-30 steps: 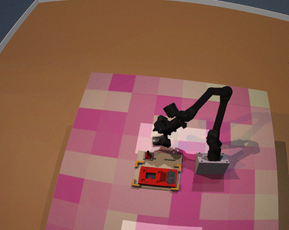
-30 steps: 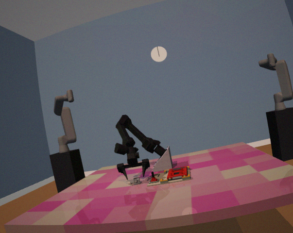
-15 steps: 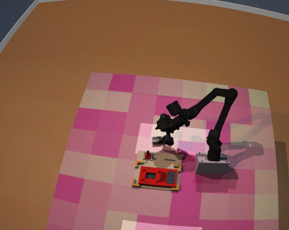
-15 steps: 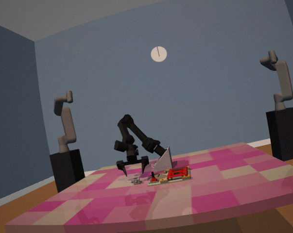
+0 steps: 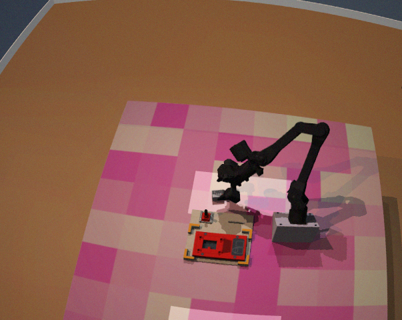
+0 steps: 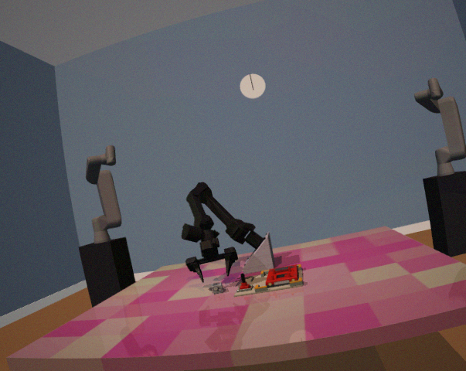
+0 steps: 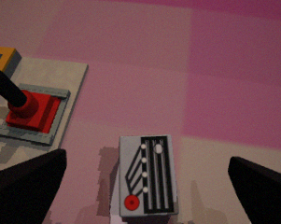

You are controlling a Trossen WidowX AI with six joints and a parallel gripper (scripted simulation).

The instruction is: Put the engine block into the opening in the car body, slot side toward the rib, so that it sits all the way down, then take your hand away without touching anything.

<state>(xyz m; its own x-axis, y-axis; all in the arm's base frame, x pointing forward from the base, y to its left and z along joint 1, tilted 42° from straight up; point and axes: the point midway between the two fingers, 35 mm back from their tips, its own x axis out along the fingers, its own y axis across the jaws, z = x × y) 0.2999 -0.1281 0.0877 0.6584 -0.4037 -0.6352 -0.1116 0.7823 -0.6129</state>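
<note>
My gripper tip is 40 mm above the grey engine block.
</note>
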